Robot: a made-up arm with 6 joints. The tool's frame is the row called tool. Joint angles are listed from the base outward.
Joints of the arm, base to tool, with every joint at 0 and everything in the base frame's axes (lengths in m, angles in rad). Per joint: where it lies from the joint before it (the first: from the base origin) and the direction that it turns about. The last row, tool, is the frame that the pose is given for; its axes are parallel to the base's.
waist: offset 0 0 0.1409 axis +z
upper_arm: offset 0 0 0 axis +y
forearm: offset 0 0 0.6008 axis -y
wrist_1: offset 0 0 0 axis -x
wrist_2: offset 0.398 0 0 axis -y
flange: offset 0 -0.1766 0 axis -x
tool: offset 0 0 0
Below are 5 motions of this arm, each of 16 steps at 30 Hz.
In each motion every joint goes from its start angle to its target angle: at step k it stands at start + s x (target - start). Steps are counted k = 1, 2, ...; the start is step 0. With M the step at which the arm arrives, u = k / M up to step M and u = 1 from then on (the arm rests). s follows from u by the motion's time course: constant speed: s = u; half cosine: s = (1 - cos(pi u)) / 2; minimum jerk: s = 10 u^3 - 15 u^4 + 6 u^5.
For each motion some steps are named. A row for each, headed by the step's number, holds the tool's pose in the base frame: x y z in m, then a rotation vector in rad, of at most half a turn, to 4 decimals.
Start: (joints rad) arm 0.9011 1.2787 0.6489 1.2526 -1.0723 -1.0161
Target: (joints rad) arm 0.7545 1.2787 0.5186 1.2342 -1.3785 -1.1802
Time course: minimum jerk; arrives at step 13
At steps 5, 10, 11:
5: 0.6906 0.7137 0.1989 -0.8804 0.7190 -0.2356
10: 0.7463 0.6384 0.1650 -0.8741 0.7958 -0.5461
11: 0.7507 0.6314 0.1620 -0.8740 0.8009 -0.5738

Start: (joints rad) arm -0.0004 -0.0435 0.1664 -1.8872 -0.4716 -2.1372
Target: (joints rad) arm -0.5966 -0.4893 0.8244 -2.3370 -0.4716 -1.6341
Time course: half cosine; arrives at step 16
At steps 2, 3, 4, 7, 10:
2: 0.3920 0.0488 0.6782 -2.2433 -0.6952 -0.2302
3: 0.3833 0.0419 0.7004 -2.2574 -0.6933 -0.3145
4: 0.3695 0.0336 0.7300 -2.2755 -0.6900 -0.4283
7: 0.2895 0.0158 0.8458 -2.3368 -0.6703 -0.8982
10: 0.1654 0.0408 0.9534 -2.3742 -0.6462 -1.4305

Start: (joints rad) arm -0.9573 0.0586 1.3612 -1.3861 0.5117 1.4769
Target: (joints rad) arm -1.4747 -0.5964 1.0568 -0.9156 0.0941 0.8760
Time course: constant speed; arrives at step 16
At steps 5, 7, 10, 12, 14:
5: 0.0095 -0.1513 1.1019 -0.6657 -1.5078 -1.2148
7: -0.0351 -0.0921 1.1028 -0.7642 -1.5213 -1.1861
10: -0.0866 0.0058 1.0949 -0.9081 -1.5165 -1.1465
12: -0.1101 0.0754 1.0835 -0.9994 -1.4980 -1.1241
14: -0.1243 0.1470 1.0673 -1.0856 -1.4688 -1.1063

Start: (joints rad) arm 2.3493 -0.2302 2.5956 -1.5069 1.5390 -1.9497
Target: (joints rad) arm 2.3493 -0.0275 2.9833 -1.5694 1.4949 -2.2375
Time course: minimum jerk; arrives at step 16
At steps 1, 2, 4, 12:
1: 0.3314 -0.3200 1.0169 0.0406 0.0709 0.7264
2: 0.3307 -0.3194 1.0165 0.0472 0.0724 0.7260
4: 0.3259 -0.3160 1.0135 0.0889 0.0821 0.7236
12: 0.2793 -0.2812 0.9751 0.4672 0.1693 0.6933

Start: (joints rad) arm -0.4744 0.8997 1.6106 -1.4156 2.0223 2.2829
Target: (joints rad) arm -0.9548 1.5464 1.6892 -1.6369 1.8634 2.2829
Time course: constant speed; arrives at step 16
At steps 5, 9, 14, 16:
5: 0.7765 -0.5784 0.4633 0.0996 0.2886 -2.5587
9: 0.7375 -0.6870 0.3113 0.0347 0.4759 -2.6090
14: 0.6459 -0.7944 0.1160 -0.0004 0.7324 -2.6521
16: 0.5986 -0.8255 0.0378 0.0009 0.8402 -2.6627

